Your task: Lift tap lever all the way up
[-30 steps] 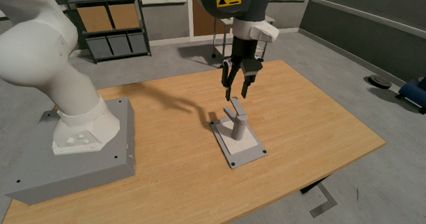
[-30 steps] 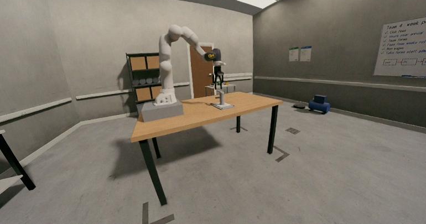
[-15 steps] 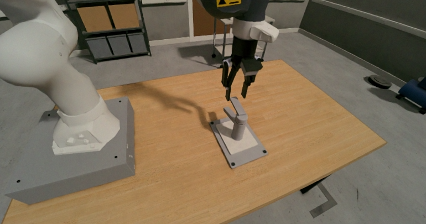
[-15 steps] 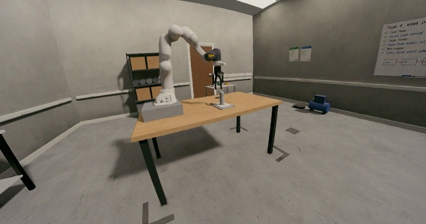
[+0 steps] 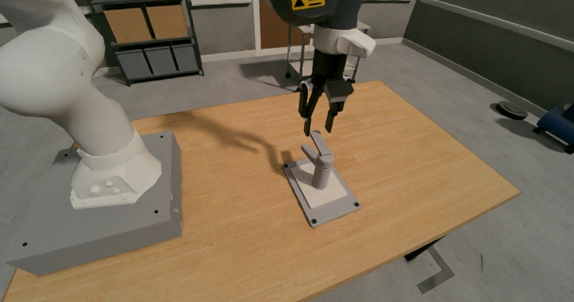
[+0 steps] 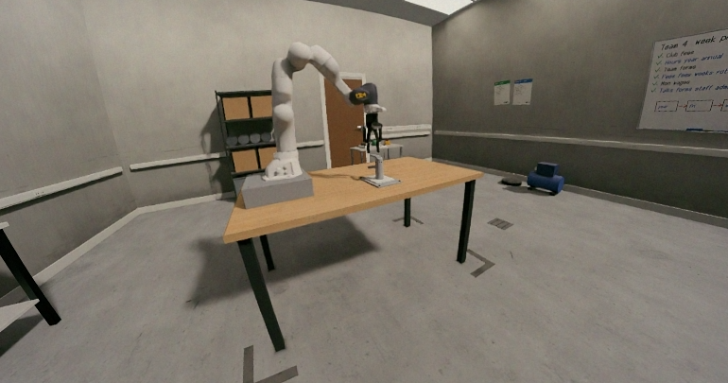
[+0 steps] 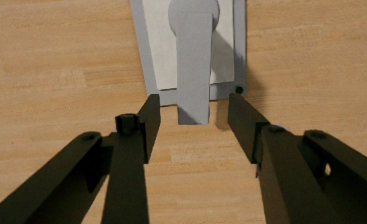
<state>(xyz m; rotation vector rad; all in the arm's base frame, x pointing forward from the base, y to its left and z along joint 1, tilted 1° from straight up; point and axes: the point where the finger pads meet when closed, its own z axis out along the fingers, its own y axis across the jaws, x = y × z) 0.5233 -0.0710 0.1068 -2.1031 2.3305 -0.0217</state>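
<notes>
Now: hand 5 cm above the lever and 3 cm to the left of it. The rest, counted from my hand: tap: 9 cm below, 5 cm to the right, 1 cm behind.
</notes>
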